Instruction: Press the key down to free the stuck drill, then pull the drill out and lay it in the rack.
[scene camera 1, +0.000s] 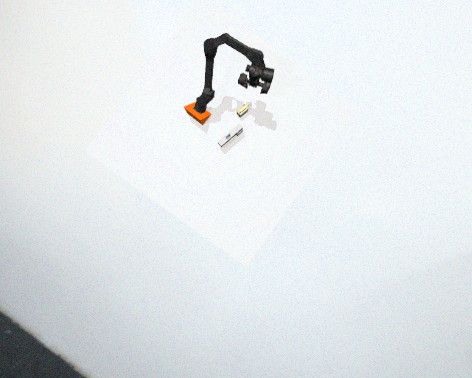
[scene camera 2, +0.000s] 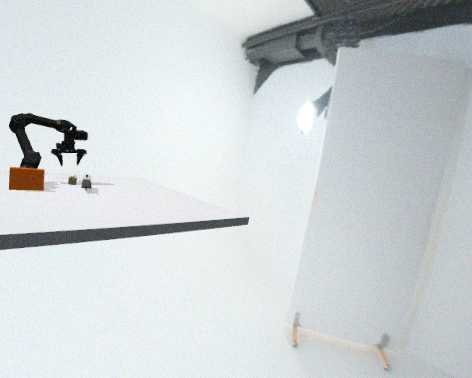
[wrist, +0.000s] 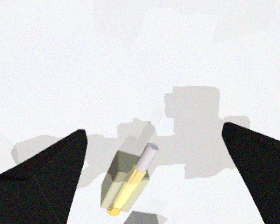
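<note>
There's a rack (wrist: 115, 177) here, and a drill (wrist: 147, 156) as well. As for my gripper (wrist: 156, 132), it's open and it's holding nothing.
</note>
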